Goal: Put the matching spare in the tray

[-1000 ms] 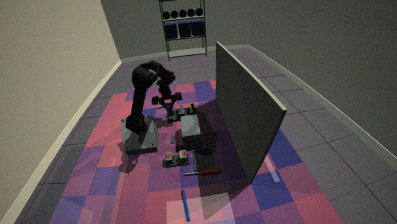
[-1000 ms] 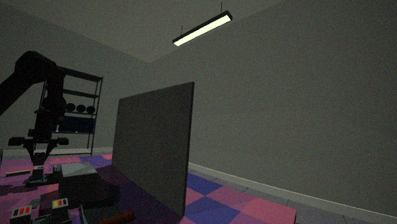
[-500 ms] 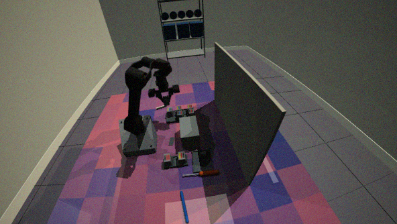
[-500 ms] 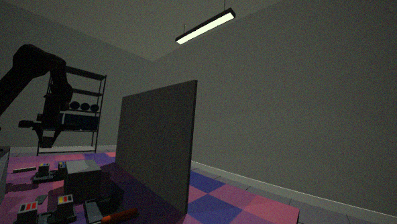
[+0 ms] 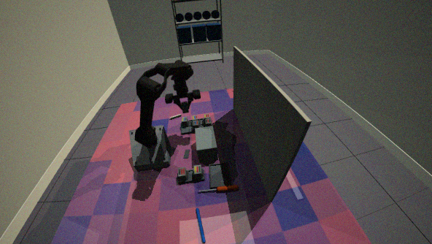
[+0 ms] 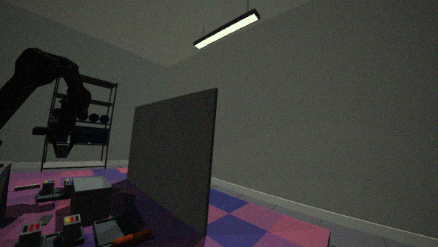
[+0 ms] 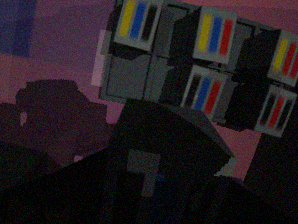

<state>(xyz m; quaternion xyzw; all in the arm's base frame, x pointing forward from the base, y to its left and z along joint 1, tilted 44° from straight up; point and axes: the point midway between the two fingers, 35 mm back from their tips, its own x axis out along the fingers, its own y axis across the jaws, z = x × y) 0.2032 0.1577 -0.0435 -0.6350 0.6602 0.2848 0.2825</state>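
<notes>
Right now the grey-floored tray is 350 mm to the right of my gripper tip, 170 mm below it and 120 mm ahead of it. The rest, counted from my gripper tip: grey mounted unit 160 mm to the right, 120 mm below, 80 mm ahead; then dark panel 320 mm ahead, 180 mm to the right, 50 mm above; then white bar 170 mm to the left, 170 mm below, 90 mm behind.
</notes>
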